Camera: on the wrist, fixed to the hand. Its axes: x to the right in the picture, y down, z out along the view.
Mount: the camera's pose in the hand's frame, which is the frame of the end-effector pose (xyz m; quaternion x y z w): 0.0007 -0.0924 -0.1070 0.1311 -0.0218 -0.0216 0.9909
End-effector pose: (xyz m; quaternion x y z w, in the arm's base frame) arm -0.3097 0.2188 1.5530 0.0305 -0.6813 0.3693 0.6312
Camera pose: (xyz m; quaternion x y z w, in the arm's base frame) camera -0.1733 0.2100 1.5891 0.1357 -0.6398 0.4410 0.6146
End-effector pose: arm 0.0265 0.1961 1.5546 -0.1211 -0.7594 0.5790 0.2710
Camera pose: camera 0.0970 0.2558 1.6617 -0.0554 -0.6851 0.6701 0.2804
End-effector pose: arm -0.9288 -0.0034 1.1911 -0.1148 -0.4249 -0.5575 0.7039
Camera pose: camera -0.9600 -0.1044 1.0972 -0.0244 -0.5119 -0.5094 0.6912
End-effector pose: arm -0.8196 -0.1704 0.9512 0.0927 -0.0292 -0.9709 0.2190
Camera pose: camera -0.8384 -0.0890 0.8371 0.1000 -0.1590 -0.9650 0.1832
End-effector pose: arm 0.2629 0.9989 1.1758 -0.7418 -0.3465 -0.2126 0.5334
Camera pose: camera 0.2007 0.9163 1.2722 -0.6623 -0.3989 -0.1606 0.6136
